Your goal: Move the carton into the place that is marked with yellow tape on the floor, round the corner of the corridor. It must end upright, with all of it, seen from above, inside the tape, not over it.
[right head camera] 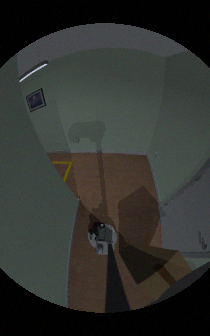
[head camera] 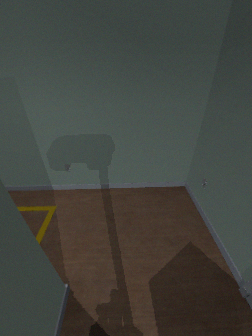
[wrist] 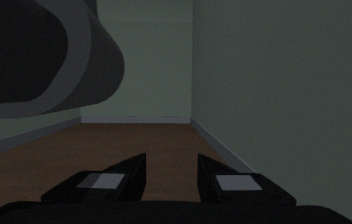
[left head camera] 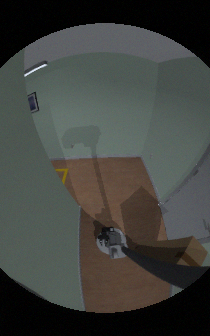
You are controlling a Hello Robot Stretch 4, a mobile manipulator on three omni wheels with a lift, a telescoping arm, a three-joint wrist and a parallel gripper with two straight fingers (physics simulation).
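Places are measured from the robot's base along level axes (x ahead, y left, z up), in centimetres.
Pixels of known places: gripper, fingertip midpoint: (right head camera: pixel 92 240) (wrist: pixel 171 168) (left head camera: pixel 103 246).
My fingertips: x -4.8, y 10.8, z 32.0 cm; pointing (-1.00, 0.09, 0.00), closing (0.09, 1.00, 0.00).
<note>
Ahead of a thing's pixels: the offset from my fingertips to its top centre. "spot": to the spot under its first point.
The brown carton {spot: dx -18.8, dy -66.7, dz +68.5 cm} (left head camera: pixel 198 246) (right head camera: pixel 175 262) stands close at the robot's right, low in both side head views. It looks upright, but its foot is partly hidden. It does not show in the head or wrist view. Yellow tape (head camera: pixel 37 208) (left head camera: pixel 64 171) (right head camera: pixel 62 163) lies on the floor at the left, past the wall corner; one corner of the marking shows and the wall hides the rest. My gripper (wrist: pixel 171 168) is open, with nothing between its fingers, low over the floor. It is away from the carton, to the left of it in the side head views.
The near left wall (head camera: pixel 20 280) (left head camera: pixel 40 210) ends at a corner close ahead on the left. A far wall (head camera: pixel 135 125) crosses the front. The right wall (head camera: pixel 230 150) (wrist: pixel 280 75) has a grey door {spot: dx +7.5, dy -109.5, dz +27.1 cm} (left head camera: pixel 187 215) (right head camera: pixel 185 227) near the carton. Shadows of the robot and carton fall ahead.
</note>
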